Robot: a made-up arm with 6 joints.
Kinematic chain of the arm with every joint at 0, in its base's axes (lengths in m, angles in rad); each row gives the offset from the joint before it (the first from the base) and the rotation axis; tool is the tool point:
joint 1: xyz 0 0 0.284 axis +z
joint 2: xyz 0 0 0 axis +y
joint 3: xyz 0 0 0.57 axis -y
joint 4: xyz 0 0 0 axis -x
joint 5: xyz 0.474 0 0 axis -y
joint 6: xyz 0 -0.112 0 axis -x
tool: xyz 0 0 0
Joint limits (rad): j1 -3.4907..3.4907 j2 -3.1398..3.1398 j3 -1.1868..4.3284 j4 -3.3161..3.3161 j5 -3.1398..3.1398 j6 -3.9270..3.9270
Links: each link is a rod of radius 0.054 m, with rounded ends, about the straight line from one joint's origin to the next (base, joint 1, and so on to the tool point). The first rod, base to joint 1, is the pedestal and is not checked.
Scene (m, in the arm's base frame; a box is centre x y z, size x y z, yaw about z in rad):
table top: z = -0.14
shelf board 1: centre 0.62 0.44 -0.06 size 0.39 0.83 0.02 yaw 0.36
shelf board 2: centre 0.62 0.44 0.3 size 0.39 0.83 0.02 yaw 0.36
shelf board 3: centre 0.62 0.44 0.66 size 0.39 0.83 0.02 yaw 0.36
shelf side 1: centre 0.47 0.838 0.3 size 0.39 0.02 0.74 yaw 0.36
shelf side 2: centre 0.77 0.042 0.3 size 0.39 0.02 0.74 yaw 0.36
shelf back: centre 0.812 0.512 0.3 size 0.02 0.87 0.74 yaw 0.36
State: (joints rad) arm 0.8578 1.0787 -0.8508 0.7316 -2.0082 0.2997
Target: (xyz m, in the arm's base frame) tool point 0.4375 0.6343 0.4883
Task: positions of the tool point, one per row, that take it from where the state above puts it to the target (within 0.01 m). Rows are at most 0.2 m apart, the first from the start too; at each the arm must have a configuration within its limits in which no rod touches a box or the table.
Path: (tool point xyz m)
1: 0.3300 0.2205 0.1950
2: 0.3087 0.1699 0.2902
3: 0.2670 0.1084 0.3624
4: 0.3530 0.2361 0.3754
5: 0.4111 0.3715 0.4021
6: 0.4393 0.5068 0.4406
7: 0.4375 0.6343 0.4883

